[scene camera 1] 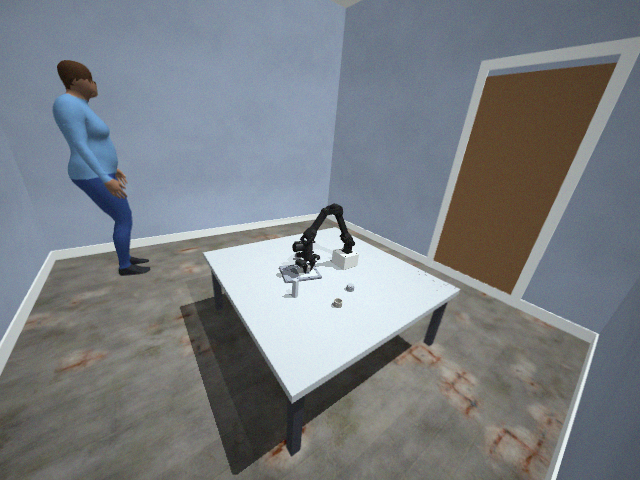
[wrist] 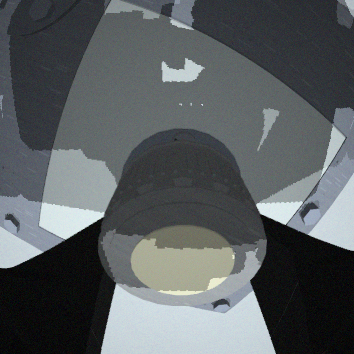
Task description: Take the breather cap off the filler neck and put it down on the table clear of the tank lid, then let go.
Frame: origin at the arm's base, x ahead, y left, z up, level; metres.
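Seen in the pictures: gripper, between the fingertips: [scene camera 1: 307, 271] [wrist: 178, 218]; arm's base, origin of its link: [scene camera 1: 347, 251].
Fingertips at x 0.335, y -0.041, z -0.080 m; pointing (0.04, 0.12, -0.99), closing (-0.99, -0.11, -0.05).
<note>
Pixels of each thing's middle, then the offset from my fingertips to it. "spot": a spot on its surface instead. Level surfaces: height alone.
- breather cap, middle of its body: [wrist: 181, 228] dz +0.023, dx +0.001, dy -0.013 m
- tank lid, a spot on its surface: [wrist: 30, 170] spot: dz -0.006, dx +0.074, dy -0.013 m
- table, height of its surface: dz -0.021 m
- upright grey cylinder, middle of its body: [scene camera 1: 295, 288] dz +0.035, dx +0.214, dy +0.146 m
- small grey round piece, middle of its body: [scene camera 1: 350, 287] dz -0.005, dx -0.106, dy +0.289 m
- small brown round piece, middle of its body: [scene camera 1: 337, 303] dz -0.004, dx +0.070, dy +0.352 m
The breather cap [wrist: 182, 260], a dark round cap with a pale yellow disc on top, is between the two black fingers in the wrist view. My gripper [scene camera 1: 309, 268] [wrist: 178, 218] is shut on it, above the tank lid. The tank lid [scene camera 1: 302, 279] [wrist: 30, 170] is a grey bolted plate around a pale panel, lying flat on the table [scene camera 1: 320, 346]. The cap's lower part tapers away toward the pale panel. The filler neck is hidden under the cap, and I cannot tell whether the two touch.
An upright grey cylinder [scene camera 1: 295, 288] stands just in front of the lid. A small grey round piece [scene camera 1: 350, 287] and a small brown round piece [scene camera 1: 337, 303] lie to the right. The arm's white base block [scene camera 1: 345, 258] is behind. A person [scene camera 1: 87, 139] stands beyond the table.
</note>
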